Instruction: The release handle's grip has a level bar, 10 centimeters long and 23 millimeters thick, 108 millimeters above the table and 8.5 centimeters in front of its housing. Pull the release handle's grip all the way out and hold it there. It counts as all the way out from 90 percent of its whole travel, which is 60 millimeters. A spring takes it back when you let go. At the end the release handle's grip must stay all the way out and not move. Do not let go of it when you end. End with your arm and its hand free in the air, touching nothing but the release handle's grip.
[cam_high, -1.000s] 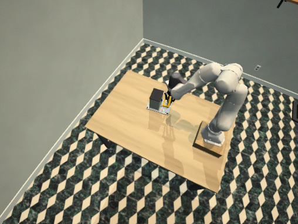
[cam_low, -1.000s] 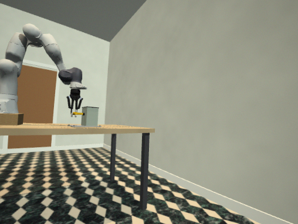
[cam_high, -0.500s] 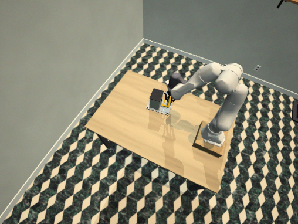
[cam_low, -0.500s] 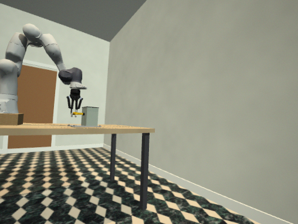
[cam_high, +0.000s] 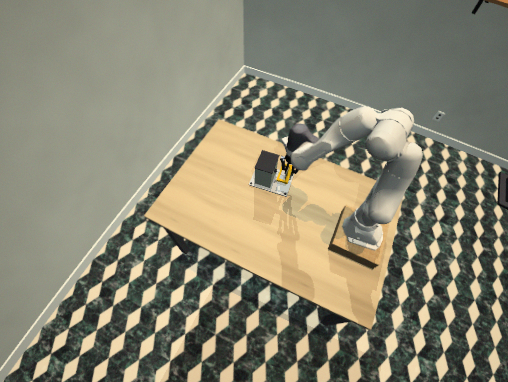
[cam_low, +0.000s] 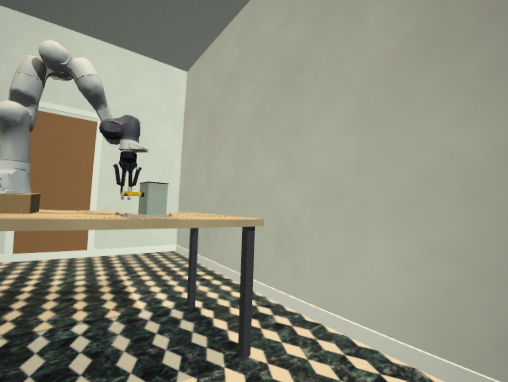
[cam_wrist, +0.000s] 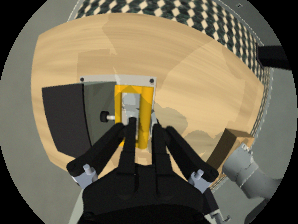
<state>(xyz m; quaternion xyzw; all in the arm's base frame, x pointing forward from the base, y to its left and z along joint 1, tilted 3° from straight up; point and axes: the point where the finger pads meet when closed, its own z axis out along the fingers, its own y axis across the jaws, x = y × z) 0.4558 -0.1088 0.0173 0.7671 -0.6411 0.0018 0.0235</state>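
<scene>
Right now my hand is 90 mm short of the plate, 20 mm to the right of it and 100 mm above it.
</scene>
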